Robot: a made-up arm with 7 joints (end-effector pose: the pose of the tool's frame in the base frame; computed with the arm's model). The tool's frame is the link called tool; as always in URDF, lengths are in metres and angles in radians. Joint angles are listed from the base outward.
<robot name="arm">
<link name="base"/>
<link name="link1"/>
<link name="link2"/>
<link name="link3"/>
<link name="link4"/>
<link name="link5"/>
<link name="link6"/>
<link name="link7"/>
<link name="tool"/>
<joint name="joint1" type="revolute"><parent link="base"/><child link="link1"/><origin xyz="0 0 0.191" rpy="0 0 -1.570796"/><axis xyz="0 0 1"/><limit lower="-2.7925" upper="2.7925"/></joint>
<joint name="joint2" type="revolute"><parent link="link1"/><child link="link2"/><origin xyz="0.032 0 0.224" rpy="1.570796 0 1.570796"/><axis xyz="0 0 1"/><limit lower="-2.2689" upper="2.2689"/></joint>
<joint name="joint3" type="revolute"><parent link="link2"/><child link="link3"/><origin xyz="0 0.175 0.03" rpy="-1.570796 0 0"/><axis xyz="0 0 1"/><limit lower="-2.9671" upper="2.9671"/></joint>
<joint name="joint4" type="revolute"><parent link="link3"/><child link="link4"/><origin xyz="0.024 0.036 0.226" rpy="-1.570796 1.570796 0"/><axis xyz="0 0 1"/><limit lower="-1.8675" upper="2.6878"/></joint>
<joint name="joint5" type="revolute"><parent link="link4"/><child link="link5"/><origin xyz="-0.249 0.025 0.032" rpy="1.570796 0 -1.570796"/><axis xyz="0 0 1"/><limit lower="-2.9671" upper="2.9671"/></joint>
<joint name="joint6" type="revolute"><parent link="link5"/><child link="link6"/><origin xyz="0 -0.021 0.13" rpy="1.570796 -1.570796 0"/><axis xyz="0 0 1"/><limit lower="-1.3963" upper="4.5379"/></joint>
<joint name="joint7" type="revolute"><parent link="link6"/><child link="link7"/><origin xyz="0.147 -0.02 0.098" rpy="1.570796 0 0"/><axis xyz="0 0 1"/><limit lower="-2.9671" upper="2.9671"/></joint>
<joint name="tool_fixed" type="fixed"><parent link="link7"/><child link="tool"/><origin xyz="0 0 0" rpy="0 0 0"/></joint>
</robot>
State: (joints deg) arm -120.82 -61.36 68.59 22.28 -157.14 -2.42 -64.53
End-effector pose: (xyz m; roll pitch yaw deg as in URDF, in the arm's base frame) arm -0.2818 -0.7156 0.9510 81.10 44.98 -109.97
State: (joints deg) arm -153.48 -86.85 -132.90 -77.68 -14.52 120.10 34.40
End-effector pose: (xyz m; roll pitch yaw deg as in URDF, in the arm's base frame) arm -0.1820 -0.3024 0.2150 144.25 -21.94 21.29
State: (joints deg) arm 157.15 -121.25 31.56 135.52 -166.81 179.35 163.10
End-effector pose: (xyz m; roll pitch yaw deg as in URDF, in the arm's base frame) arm -0.2455 -0.1225 0.2140 -15.59 4.39 -61.20
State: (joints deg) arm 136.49 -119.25 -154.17 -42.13 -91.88 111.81 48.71
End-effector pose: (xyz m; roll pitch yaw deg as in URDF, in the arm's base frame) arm -0.1400 0.3003 -0.1845 -170.27 12.14 -18.79
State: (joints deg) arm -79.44 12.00 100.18 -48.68 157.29 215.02 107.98
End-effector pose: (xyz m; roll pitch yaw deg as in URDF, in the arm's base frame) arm -0.3298 0.2177 0.9014 76.56 -22.43 99.63
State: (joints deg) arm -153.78 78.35 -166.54 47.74 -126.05 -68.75 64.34
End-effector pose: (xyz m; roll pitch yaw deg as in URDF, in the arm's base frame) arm 0.7073 0.4904 0.4054 24.26 -46.10 32.37
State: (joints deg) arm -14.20 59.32 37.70 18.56 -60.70 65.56 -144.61
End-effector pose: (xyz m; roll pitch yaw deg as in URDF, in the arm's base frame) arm -0.7807 0.2243 0.8022 -4.03 -21.98 -4.90
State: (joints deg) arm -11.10 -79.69 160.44 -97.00 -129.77 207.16 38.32
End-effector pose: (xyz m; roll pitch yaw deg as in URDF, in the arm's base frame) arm 0.1995 -0.2709 0.3092 -24.13 -40.69 157.77
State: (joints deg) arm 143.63 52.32 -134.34 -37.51 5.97 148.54 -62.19
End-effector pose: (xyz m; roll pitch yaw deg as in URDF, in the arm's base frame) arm 0.2114 -0.3269 0.8368 -63.75 -10.30 107.45
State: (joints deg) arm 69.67 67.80 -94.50 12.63 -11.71 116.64 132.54
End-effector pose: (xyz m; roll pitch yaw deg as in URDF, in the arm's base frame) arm -0.2712 -0.6600 0.6917 46.05 47.74 -70.58
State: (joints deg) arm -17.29 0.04 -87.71 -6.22 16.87 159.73 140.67
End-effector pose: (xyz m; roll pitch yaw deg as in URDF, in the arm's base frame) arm -0.0673 0.0157 1.0563 67.29 -50.24 -160.84
